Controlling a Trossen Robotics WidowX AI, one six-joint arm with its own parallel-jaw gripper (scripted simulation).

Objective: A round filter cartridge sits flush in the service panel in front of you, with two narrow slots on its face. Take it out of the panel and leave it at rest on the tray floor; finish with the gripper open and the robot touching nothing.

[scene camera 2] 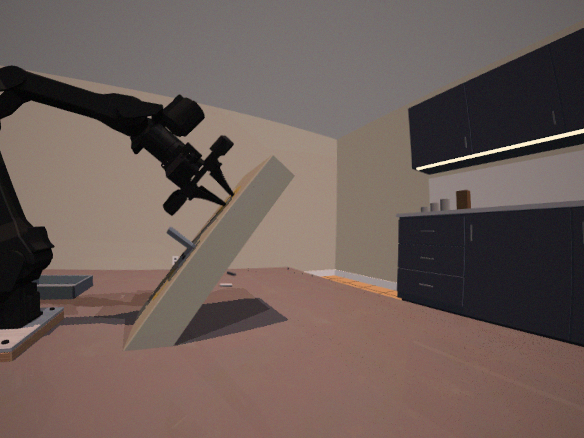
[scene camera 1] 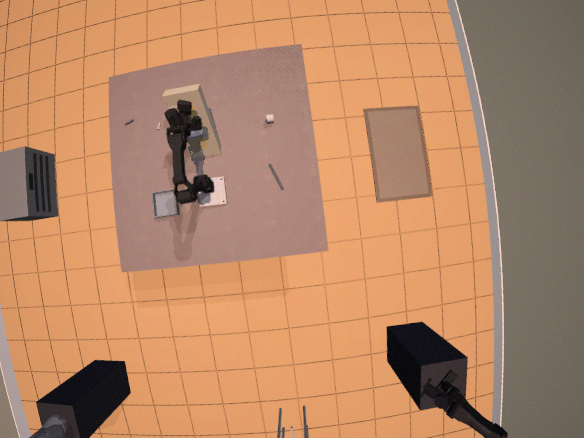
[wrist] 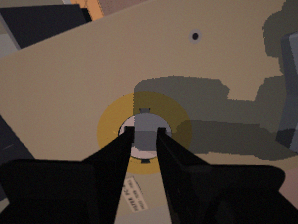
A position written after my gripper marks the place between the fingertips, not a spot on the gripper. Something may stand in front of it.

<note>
In view: my gripper (scene camera 2: 231, 201), a round grey cartridge (wrist: 145, 125), a tan service panel (scene camera 1: 209, 145) and a grey tray (scene camera 2: 50, 287).
My gripper shows as well in the wrist view (wrist: 144, 134). The tan service panel shows as well in the wrist view (wrist: 217, 80). Scene camera 1 does not show the round grey cartridge, which is hidden by my gripper.
</note>
